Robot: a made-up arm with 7 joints. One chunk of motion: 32 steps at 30 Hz.
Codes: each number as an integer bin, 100 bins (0 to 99) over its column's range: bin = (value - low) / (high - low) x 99, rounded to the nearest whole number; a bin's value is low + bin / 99 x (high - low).
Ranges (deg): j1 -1..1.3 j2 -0.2..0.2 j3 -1..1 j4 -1.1..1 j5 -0.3..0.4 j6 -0.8..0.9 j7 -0.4..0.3
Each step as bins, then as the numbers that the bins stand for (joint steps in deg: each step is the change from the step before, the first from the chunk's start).
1 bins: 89 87 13 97 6 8 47
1 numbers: 1.068 0.152 -0.737 0.958 -0.258 -0.663 -0.068
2 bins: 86 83 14 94 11 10 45
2 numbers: 0.998 0.135 -0.717 0.894 -0.222 -0.628 -0.082
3 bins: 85 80 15 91 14 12 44
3 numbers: 0.975 0.123 -0.697 0.830 -0.201 -0.594 -0.089
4 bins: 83 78 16 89 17 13 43
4 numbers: 0.928 0.115 -0.677 0.788 -0.180 -0.577 -0.096
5 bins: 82 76 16 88 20 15 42
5 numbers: 0.905 0.107 -0.677 0.767 -0.159 -0.542 -0.103
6 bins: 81 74 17 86 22 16 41
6 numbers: 0.882 0.099 -0.657 0.724 -0.144 -0.525 -0.110
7 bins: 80 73 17 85 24 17 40
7 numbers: 0.859 0.095 -0.657 0.703 -0.130 -0.508 -0.117
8 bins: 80 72 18 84 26 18 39
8 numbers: 0.859 0.091 -0.636 0.682 -0.116 -0.491 -0.124
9 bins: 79 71 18 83 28 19 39
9 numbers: 0.835 0.087 -0.636 0.661 -0.102 -0.474 -0.124
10 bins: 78 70 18 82 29 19 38
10 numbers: 0.812 0.083 -0.636 0.639 -0.095 -0.474 -0.131
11 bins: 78 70 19 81 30 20 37
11 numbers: 0.812 0.083 -0.616 0.618 -0.088 -0.457 -0.138
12 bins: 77 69 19 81 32 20 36
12 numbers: 0.789 0.079 -0.616 0.618 -0.074 -0.457 -0.145
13 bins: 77 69 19 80 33 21 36
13 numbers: 0.789 0.079 -0.616 0.597 -0.067 -0.439 -0.145
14 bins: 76 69 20 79 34 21 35
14 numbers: 0.766 0.079 -0.596 0.576 -0.060 -0.439 -0.153
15 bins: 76 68 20 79 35 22 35
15 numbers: 0.766 0.075 -0.596 0.576 -0.053 -0.422 -0.153
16 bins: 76 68 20 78 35 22 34
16 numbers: 0.766 0.075 -0.596 0.555 -0.053 -0.422 -0.160
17 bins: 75 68 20 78 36 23 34
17 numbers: 0.742 0.075 -0.596 0.555 -0.045 -0.405 -0.160
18 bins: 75 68 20 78 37 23 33
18 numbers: 0.742 0.075 -0.596 0.555 -0.038 -0.405 -0.167
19 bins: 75 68 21 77 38 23 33
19 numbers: 0.742 0.075 -0.576 0.533 -0.031 -0.405 -0.167
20 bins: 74 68 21 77 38 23 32
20 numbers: 0.719 0.075 -0.576 0.533 -0.031 -0.405 -0.174
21 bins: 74 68 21 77 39 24 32
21 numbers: 0.719 0.075 -0.576 0.533 -0.024 -0.388 -0.174
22 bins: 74 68 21 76 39 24 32
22 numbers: 0.719 0.075 -0.576 0.512 -0.024 -0.388 -0.174
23 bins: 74 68 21 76 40 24 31
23 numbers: 0.719 0.075 -0.576 0.512 -0.017 -0.388 -0.181
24 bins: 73 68 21 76 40 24 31
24 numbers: 0.696 0.075 -0.576 0.512 -0.017 -0.388 -0.181
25 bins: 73 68 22 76 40 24 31
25 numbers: 0.696 0.075 -0.556 0.512 -0.017 -0.388 -0.181
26 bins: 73 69 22 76 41 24 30
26 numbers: 0.696 0.079 -0.556 0.512 -0.010 -0.388 -0.188
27 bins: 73 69 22 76 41 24 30
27 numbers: 0.696 0.079 -0.556 0.512 -0.010 -0.388 -0.188
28 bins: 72 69 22 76 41 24 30
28 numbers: 0.673 0.079 -0.556 0.512 -0.010 -0.388 -0.188
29 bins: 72 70 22 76 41 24 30
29 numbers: 0.673 0.083 -0.556 0.512 -0.010 -0.388 -0.188
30 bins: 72 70 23 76 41 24 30
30 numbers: 0.673 0.083 -0.535 0.512 -0.010 -0.388 -0.188
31 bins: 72 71 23 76 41 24 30
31 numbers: 0.673 0.087 -0.535 0.512 -0.010 -0.388 -0.188
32 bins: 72 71 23 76 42 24 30
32 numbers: 0.673 0.087 -0.535 0.512 -0.003 -0.388 -0.188
